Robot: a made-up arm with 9 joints. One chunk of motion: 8 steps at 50 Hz.
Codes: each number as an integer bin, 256 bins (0 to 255) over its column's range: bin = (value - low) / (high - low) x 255, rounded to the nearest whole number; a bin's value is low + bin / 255 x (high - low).
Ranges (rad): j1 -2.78..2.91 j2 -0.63..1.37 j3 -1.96..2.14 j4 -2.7..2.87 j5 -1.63..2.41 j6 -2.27..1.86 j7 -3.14..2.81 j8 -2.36..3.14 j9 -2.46..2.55
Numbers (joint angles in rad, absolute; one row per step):
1: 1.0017 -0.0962 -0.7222 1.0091 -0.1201 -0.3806 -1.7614 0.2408 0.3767
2: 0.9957 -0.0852 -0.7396 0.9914 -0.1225 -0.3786 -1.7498 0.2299 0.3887
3: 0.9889 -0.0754 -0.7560 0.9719 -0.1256 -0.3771 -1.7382 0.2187 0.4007
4: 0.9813 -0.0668 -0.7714 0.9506 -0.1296 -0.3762 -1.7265 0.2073 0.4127
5: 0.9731 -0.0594 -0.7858 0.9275 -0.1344 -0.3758 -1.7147 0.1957 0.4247
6: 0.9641 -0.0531 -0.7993 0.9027 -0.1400 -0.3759 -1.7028 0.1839 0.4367
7: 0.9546 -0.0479 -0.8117 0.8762 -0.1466 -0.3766 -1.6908 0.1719 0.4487
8: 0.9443 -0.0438 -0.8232 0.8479 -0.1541 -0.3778 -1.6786 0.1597 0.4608
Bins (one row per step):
1: 169 68 77 170 95 117 59 121 144
2: 169 69 76 169 95 117 60 120 145
3: 169 71 75 168 95 117 60 120 146
4: 169 72 74 167 95 117 61 119 146
5: 168 73 73 166 94 117 61 118 147
6: 168 74 72 165 94 117 62 118 147
7: 167 74 71 164 94 117 62 117 148
8: 167 75 71 162 93 117 63 117 149

